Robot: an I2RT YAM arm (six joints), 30 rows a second.
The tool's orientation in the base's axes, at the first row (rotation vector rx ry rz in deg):
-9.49, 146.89, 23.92
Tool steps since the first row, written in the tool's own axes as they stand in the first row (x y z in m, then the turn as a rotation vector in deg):
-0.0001, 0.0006, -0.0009, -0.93, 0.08, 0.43
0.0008, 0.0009, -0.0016, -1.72, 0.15, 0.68
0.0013, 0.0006, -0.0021, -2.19, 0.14, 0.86
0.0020, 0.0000, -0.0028, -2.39, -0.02, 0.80
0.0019, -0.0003, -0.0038, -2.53, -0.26, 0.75
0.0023, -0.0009, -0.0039, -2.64, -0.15, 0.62
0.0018, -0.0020, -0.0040, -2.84, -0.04, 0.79
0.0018, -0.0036, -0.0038, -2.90, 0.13, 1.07
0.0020, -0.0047, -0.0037, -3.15, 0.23, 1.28
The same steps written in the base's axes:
-0.0005, 0.0003, 0.0009, 0.98, 0.25, 0.16
-0.0016, 0.0003, 0.0011, 1.76, 0.42, 0.39
-0.0022, -0.0002, 0.0012, 2.25, 0.49, 0.49
-0.0031, -0.0010, 0.0012, 2.43, 0.32, 0.60
-0.0034, -0.0016, 0.0020, 2.57, 0.09, 0.65
-0.0037, -0.0022, 0.0017, 2.58, 0.15, 0.84
-0.0031, -0.0033, 0.0018, 2.81, 0.32, 0.84
-0.0027, -0.0047, 0.0012, 2.96, 0.57, 0.69
-0.0026, -0.0057, 0.0007, 3.26, 0.74, 0.67

